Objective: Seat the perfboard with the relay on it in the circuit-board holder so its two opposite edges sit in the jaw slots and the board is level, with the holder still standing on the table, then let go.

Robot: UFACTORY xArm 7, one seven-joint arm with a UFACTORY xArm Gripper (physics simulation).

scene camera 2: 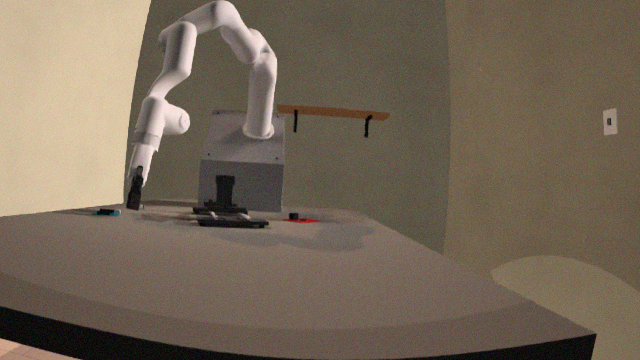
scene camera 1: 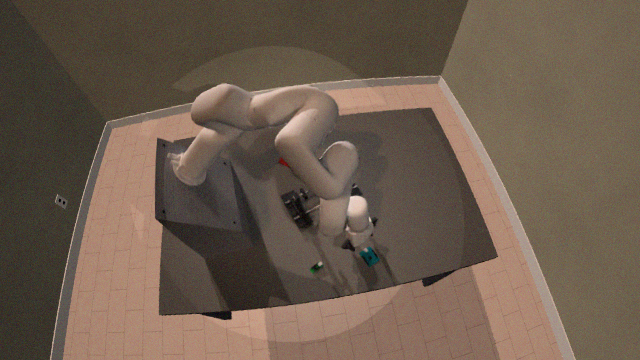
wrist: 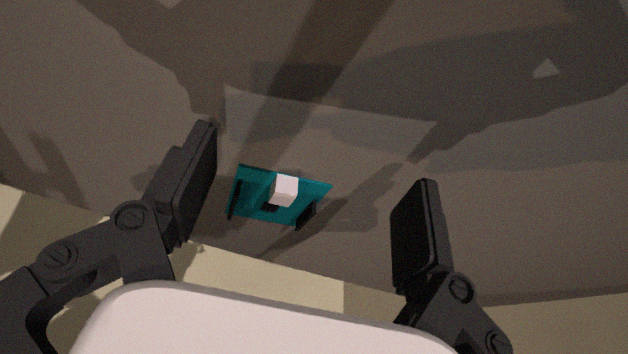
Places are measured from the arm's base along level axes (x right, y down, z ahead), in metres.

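Pixels of known places: gripper, fingertip midpoint: (scene camera 2: pixel 132 209) (scene camera 1: pixel 360 241) (wrist: pixel 313 171); arm's base, origin of the base link: (scene camera 2: pixel 258 130) (scene camera 1: pixel 189 170).
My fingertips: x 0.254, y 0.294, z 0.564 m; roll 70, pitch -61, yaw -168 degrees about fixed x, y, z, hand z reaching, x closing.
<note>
Ahead of a thing's pixels: the offset from my fingertips to its middle.
A teal board @(dx +0.064, dy +0.010, dz +0.020 m) (scene camera 1: pixel 369 256) (scene camera 2: pixel 107 213) (wrist: pixel 253 190) lies flat on the table, with a white block, a small black part and two black strips on it; I take it for the perfboard with the relay. The circuit-board holder @(dx -0.229, dy -0.043, dz -0.108 m) (scene camera 1: pixel 298 210) (scene camera 2: pixel 232 223) stands on the table, black with pale rods and a tall black post; the arm hides part of it in scene camera 1. My gripper (scene camera 1: pixel 361 233) (scene camera 2: pixel 133 204) (wrist: pixel 313 171) is open and empty above the table, close to the teal board. In the wrist view the board shows between the two fingers, beyond their tips.
A red board @(dx -0.440, dy +0.006, dz -0.209 m) (scene camera 1: pixel 283 161) (scene camera 2: pixel 310 220) with a black part lies on the other side of the holder, partly under the arm in scene camera 1. A small green piece @(dx +0.065, dy +0.010, dz -0.188 m) (scene camera 1: pixel 316 267) lies near the table edge. The arm's grey pedestal (scene camera 1: pixel 200 205) (scene camera 2: pixel 242 180) stands behind the holder.
</note>
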